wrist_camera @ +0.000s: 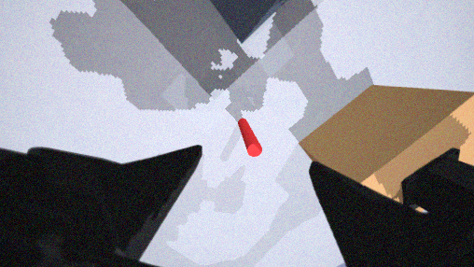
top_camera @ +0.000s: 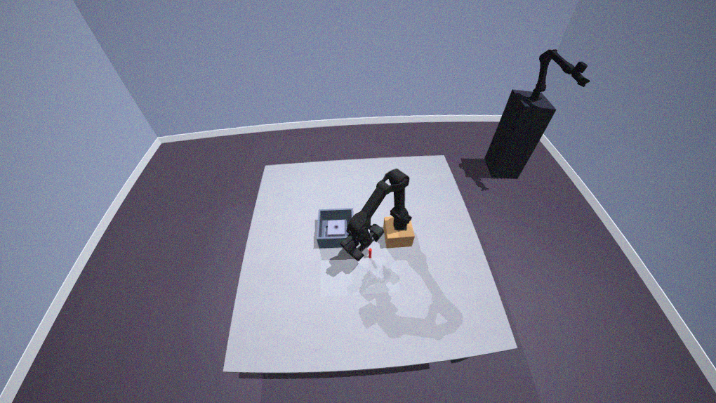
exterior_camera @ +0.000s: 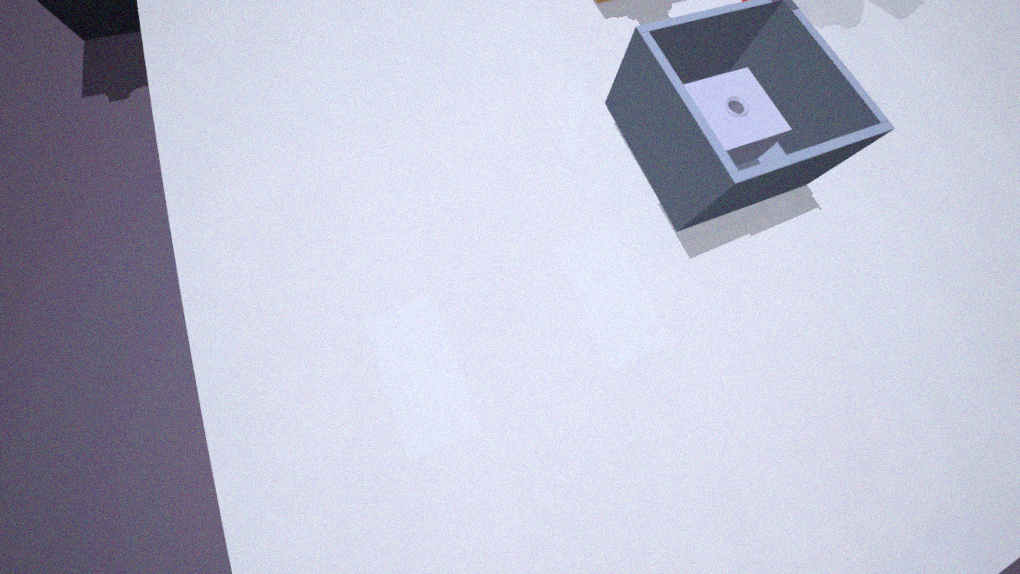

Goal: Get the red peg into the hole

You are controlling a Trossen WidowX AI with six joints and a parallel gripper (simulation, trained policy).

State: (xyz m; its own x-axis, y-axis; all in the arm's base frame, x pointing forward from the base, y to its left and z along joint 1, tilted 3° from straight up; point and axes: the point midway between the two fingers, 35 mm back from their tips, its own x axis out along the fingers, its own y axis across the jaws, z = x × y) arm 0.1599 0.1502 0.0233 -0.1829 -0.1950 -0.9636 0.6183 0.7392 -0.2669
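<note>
The red peg is 50 mm below my gripper tip. The rest, counted from my gripper tip: grey box 190 mm ahead, 140 mm to the right, 70 mm below; then pale plate 190 mm ahead, 140 mm to the right, 50 mm below.
</note>
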